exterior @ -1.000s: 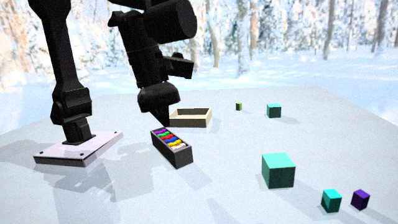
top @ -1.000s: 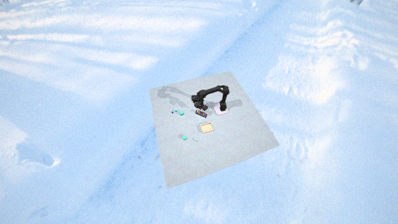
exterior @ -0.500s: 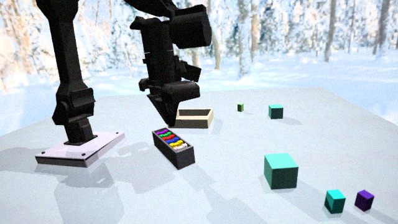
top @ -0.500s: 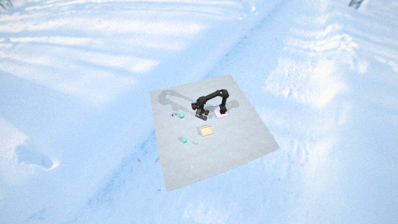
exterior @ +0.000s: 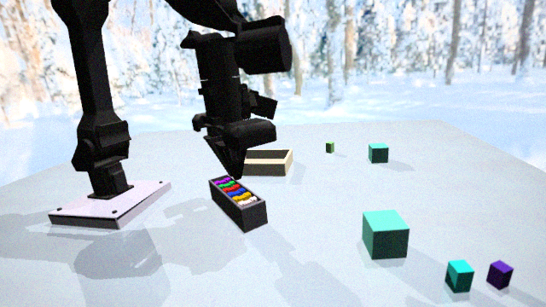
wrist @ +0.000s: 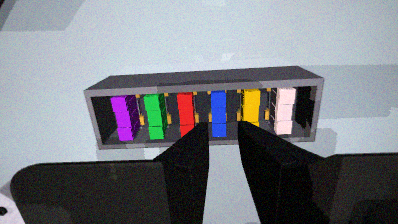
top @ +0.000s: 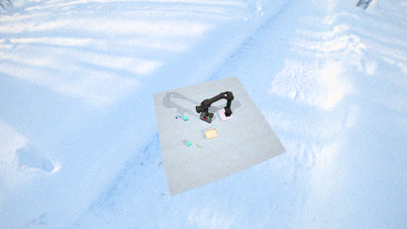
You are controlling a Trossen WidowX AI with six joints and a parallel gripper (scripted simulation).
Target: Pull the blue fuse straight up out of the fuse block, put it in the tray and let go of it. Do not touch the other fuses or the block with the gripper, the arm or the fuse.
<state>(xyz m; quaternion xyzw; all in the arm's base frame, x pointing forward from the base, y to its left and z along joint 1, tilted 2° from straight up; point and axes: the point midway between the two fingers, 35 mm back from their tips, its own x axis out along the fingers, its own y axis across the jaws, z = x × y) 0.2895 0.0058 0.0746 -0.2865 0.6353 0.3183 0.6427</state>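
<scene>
The blue fuse lies 40 mm below my gripper tip. Round my gripper tip: tan tray (200 mm to the left, 60 mm below, 30 mm behind); then red fuse (40 mm below, 20 mm behind, 10 mm to the left); then yellow fuse (40 mm below, 10 mm to the right, 10 mm ahead).
</scene>
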